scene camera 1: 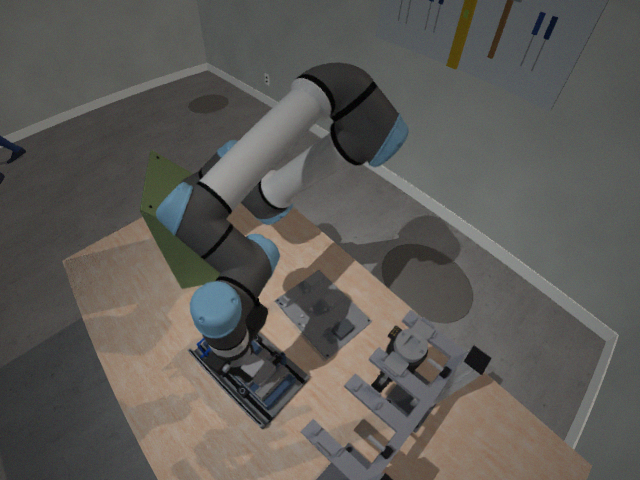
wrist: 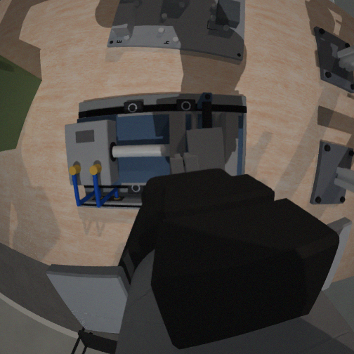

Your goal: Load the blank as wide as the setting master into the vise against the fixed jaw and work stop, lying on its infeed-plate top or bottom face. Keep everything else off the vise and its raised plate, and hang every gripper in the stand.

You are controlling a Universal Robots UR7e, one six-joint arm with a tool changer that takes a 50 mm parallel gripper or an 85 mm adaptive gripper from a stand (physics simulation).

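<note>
The vise stands on the table, with a grey housing, white rod and blue bed. A grey rectangular blank lies flat between its movable jaw and fixed jaw; its near end is hidden by the gripper body. My gripper points down over the vise. Its two fingertips are close together at the blank's left, near the movable jaw, with no blank between them. The arm hides them in the scene view. A dark block sits on the infeed plate; whether it is the setting master is unclear.
The gripper stand is at the right, with a round-topped gripper hanging in it; stand feet show in the wrist view. A green panel stands at the left. Blue hoses rise beside the vise housing.
</note>
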